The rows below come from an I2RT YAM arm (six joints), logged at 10 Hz.
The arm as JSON. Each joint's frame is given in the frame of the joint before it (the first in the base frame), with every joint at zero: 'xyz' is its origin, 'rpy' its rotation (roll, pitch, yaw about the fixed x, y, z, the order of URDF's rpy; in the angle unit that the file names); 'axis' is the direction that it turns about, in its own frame. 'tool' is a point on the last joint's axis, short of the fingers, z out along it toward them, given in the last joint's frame.
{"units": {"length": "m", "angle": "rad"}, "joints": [
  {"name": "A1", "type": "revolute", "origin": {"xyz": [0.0, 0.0, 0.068], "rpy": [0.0, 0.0, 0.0]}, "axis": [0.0, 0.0, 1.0]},
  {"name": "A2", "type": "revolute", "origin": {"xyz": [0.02, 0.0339, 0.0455], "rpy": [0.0, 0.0, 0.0]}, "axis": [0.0, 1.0, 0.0]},
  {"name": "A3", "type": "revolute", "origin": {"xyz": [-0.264, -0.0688, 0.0], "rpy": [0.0, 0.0, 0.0]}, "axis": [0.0, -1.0, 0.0]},
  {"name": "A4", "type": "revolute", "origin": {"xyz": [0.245, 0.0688, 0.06], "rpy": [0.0, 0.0, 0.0]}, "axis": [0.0, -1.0, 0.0]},
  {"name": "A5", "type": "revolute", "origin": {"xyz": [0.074, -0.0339, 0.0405], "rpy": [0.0, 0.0, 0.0]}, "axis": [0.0, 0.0, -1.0]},
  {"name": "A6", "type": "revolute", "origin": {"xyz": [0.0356, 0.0, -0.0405], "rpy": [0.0, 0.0, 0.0]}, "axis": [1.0, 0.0, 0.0]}
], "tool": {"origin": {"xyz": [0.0, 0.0, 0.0], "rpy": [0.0, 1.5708, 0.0]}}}
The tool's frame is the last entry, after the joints.
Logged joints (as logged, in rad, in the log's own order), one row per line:
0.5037 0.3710 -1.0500 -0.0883 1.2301 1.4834
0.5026 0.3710 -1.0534 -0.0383 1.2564 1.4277
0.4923 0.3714 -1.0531 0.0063 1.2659 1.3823
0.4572 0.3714 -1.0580 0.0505 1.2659 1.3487
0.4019 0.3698 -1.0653 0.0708 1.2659 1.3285
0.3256 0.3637 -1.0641 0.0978 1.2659 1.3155
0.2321 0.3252 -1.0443 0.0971 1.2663 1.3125
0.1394 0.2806 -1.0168 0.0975 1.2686 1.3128
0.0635 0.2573 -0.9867 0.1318 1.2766 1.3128
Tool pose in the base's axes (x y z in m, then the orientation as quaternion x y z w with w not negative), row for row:
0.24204 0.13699 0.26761 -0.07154 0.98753 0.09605 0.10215
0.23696 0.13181 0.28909 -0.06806 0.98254 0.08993 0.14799
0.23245 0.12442 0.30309 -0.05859 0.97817 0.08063 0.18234
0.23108 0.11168 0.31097 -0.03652 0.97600 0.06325 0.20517
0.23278 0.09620 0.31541 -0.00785 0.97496 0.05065 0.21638
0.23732 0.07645 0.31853 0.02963 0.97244 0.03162 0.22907
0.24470 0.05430 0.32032 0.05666 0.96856 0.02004 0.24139
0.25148 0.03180 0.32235 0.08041 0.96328 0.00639 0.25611
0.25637 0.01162 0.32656 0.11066 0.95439 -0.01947 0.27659
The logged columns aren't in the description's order. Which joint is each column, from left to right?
Columns, left to right: A1, A6, A4, A5, A3, A2.
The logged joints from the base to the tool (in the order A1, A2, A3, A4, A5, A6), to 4 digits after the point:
0.5037 1.4834 1.2301 -1.0500 -0.0883 0.3710
0.5026 1.4277 1.2564 -1.0534 -0.0383 0.3710
0.4923 1.3823 1.2659 -1.0531 0.0063 0.3714
0.4572 1.3487 1.2659 -1.0580 0.0505 0.3714
0.4019 1.3285 1.2659 -1.0653 0.0708 0.3698
0.3256 1.3155 1.2659 -1.0641 0.0978 0.3637
0.2321 1.3125 1.2663 -1.0443 0.0971 0.3252
0.1394 1.3128 1.2686 -1.0168 0.0975 0.2806
0.0635 1.3128 1.2766 -0.9867 0.1318 0.2573

